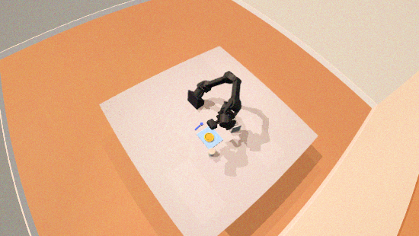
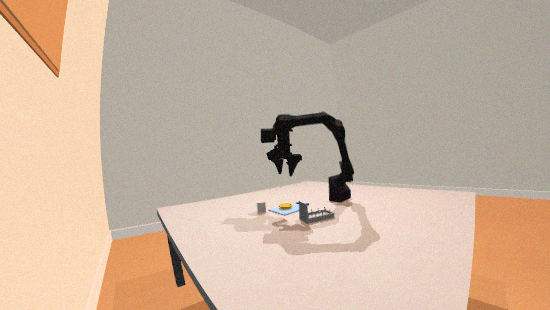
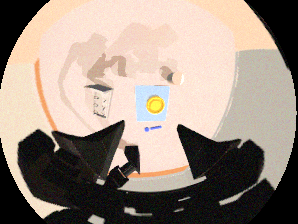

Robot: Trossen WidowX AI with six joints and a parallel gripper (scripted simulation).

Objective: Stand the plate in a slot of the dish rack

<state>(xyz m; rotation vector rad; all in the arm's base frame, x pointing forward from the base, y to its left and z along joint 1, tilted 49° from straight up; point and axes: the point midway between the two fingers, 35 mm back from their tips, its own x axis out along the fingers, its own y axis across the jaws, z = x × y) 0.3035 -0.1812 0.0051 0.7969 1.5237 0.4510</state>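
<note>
Now: the plate 3 cm behind my gripper tip, 3 cm to the right of it and 16 cm below it. From my gripper tip the other things lie so: cup (6 cm ahead, 11 cm to the right, 15 cm below); then blue utensil (15 cm behind, 1 cm to the right, 17 cm below); then grey dish rack (2 cm ahead, 18 cm to the left, 15 cm below).
</note>
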